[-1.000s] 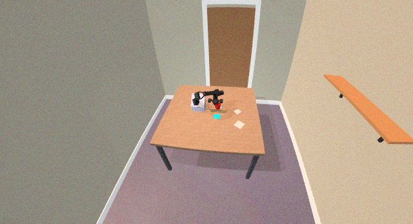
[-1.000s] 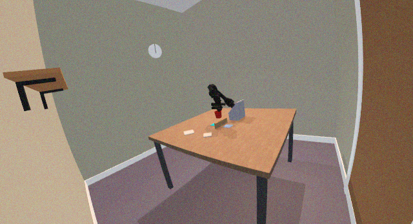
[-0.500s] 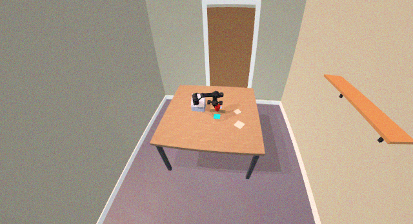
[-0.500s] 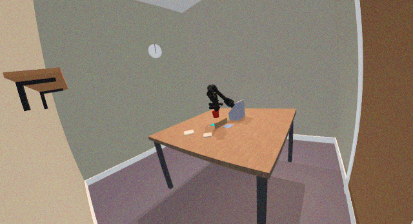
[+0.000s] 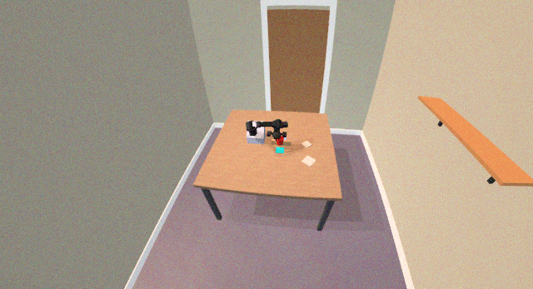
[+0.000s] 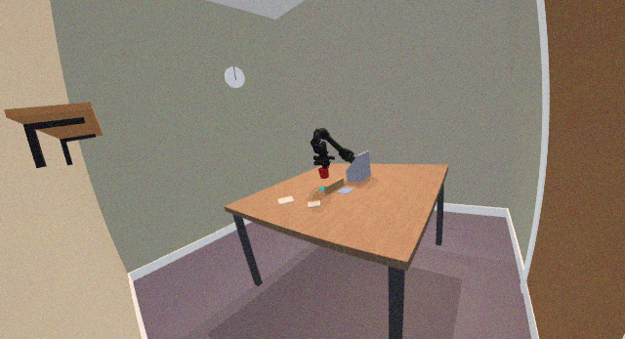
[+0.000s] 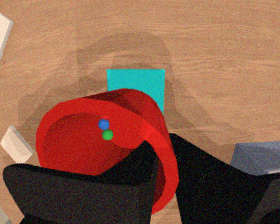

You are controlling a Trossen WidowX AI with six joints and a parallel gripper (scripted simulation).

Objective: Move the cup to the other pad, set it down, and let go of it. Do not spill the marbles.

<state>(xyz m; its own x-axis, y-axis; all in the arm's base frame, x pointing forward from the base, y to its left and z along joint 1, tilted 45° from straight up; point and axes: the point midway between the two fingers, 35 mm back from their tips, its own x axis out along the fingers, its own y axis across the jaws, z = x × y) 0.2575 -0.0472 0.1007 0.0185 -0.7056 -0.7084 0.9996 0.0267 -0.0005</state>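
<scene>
Now: gripper tip 50 mm short of the green marble, 20 mm above it and 10 mm to the right of it. Also, from my gripper tip: low wooden bar: 100 mm below, 90 mm to the left, 30 mm ahead; then red cup: 30 mm ahead; then cyan pad: 130 mm below, 30 mm ahead.
</scene>
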